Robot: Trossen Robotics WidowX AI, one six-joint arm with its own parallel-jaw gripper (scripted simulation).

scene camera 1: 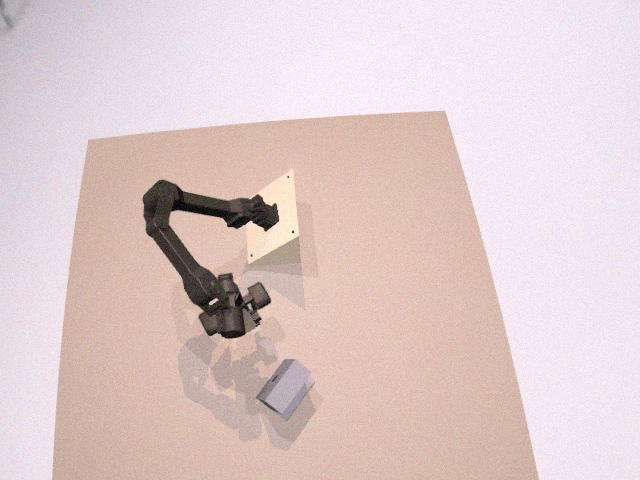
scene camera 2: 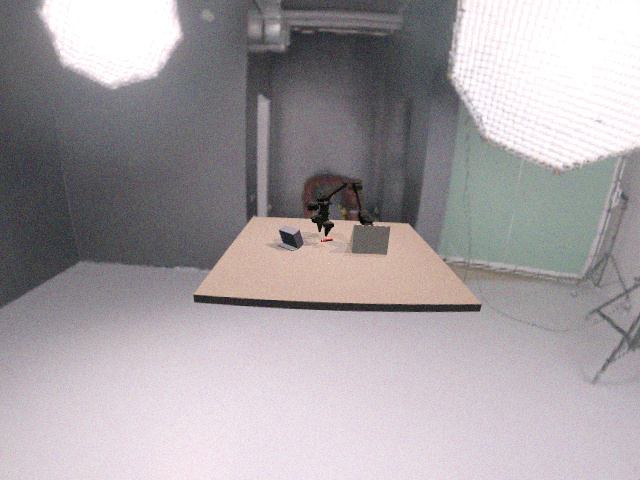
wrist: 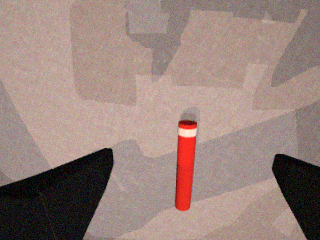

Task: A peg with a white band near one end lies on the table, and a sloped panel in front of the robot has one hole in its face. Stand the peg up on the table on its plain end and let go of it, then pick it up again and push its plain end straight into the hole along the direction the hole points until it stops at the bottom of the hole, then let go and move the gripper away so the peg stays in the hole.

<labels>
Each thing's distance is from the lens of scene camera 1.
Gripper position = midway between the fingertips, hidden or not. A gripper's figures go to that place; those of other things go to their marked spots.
gripper [scene camera 1: 239, 318]: 139 cm
grey sloped panel [scene camera 1: 277, 395]: 126 cm
</labels>
